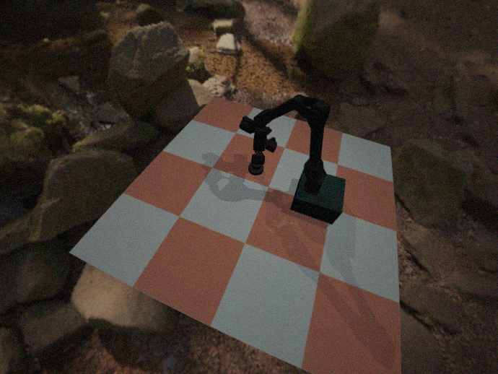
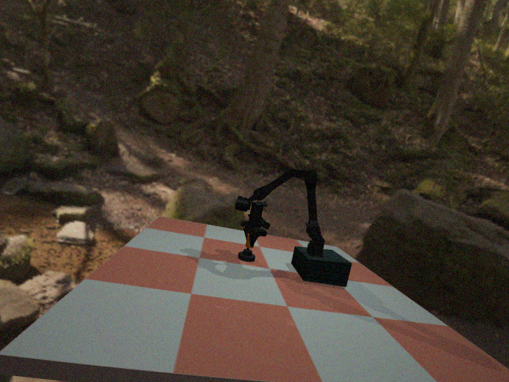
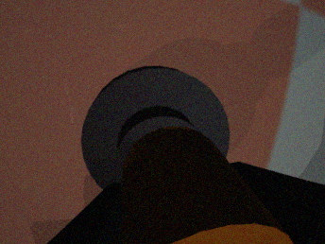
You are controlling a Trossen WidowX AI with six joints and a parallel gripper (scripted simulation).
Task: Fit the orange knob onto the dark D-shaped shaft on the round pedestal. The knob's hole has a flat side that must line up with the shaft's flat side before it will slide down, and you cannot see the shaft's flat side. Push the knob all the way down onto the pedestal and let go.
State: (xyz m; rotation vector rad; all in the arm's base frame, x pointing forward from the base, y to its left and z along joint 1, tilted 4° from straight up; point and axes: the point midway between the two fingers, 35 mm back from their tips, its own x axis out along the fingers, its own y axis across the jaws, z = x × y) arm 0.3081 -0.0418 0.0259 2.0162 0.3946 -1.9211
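The round pedestal lies 4 cm below my gripper tip. Also, from my gripper tip: orange knob (2 cm above).
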